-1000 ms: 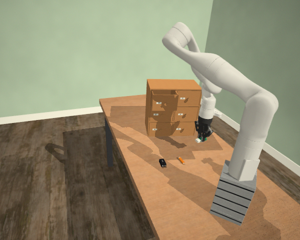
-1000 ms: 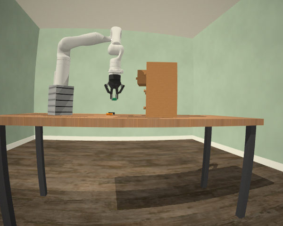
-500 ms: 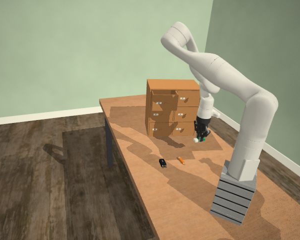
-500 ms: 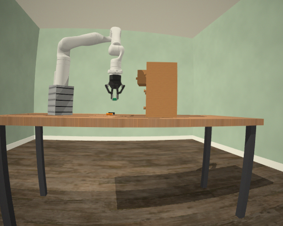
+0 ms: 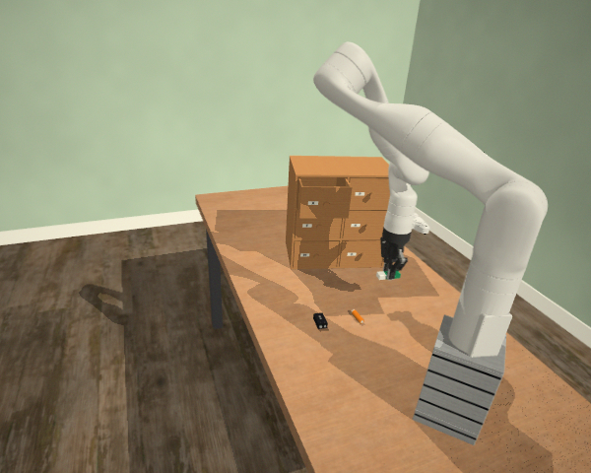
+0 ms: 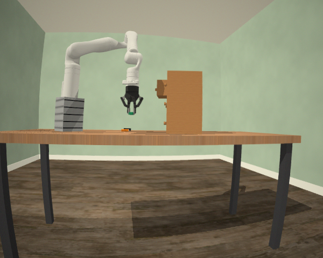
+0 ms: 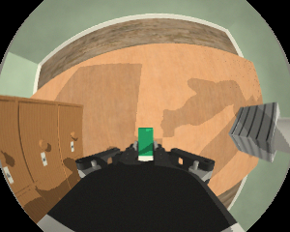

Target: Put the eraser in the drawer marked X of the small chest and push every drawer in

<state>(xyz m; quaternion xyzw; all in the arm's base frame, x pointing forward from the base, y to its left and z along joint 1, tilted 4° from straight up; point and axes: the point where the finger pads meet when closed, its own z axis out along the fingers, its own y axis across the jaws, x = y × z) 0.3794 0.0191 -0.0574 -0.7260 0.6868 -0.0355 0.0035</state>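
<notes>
My hand is 110 mm above the orange pencil stub, 100 mm to the right of it and 60 mm past it. The rest, counted from my hand: black block (210 mm to the left, 110 mm below, 80 mm behind); then white eraser (10 mm to the left, 10 mm below).
</notes>
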